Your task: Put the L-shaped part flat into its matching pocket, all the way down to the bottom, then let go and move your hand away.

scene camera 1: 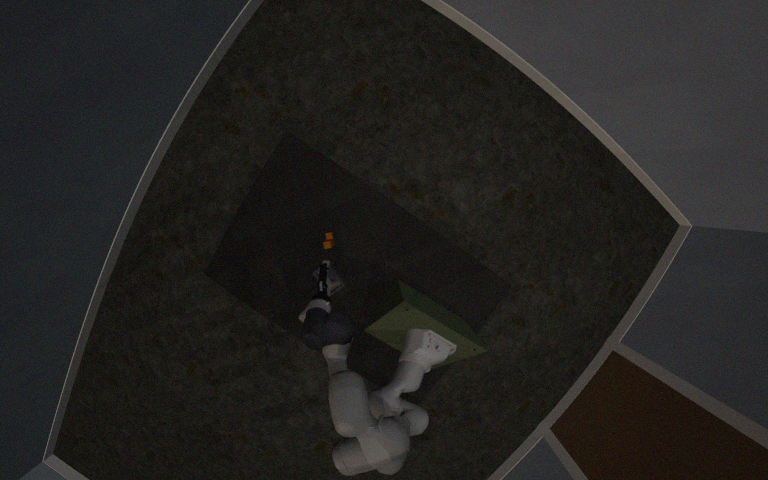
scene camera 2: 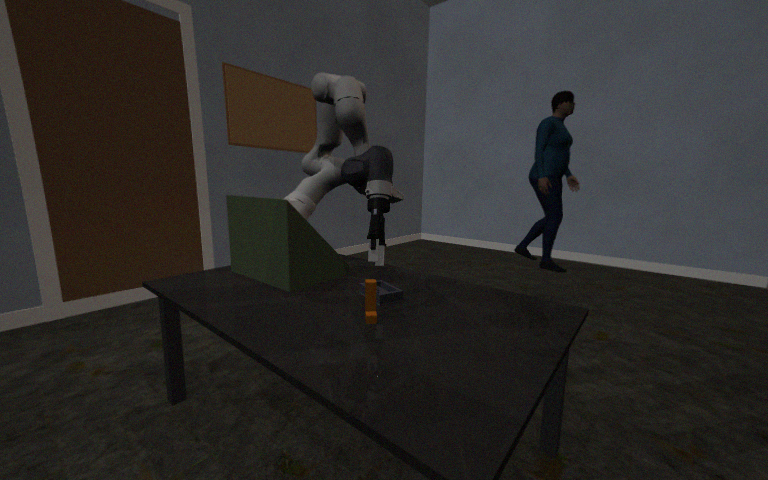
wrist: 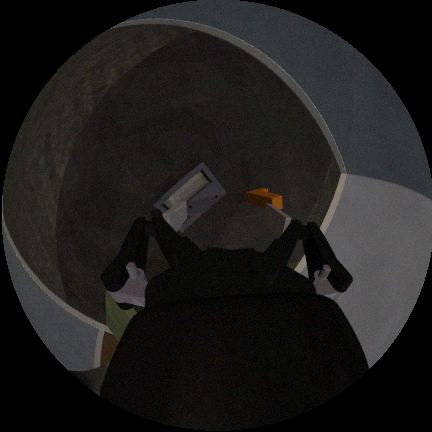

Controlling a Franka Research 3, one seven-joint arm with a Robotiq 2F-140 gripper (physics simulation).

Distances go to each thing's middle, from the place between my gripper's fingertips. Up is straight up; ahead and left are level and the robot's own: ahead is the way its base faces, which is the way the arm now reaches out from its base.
Now: hand 1 cm past the grey pocket block [wrist: 199,187], 4 cm to the right of it and 11 cm above it.
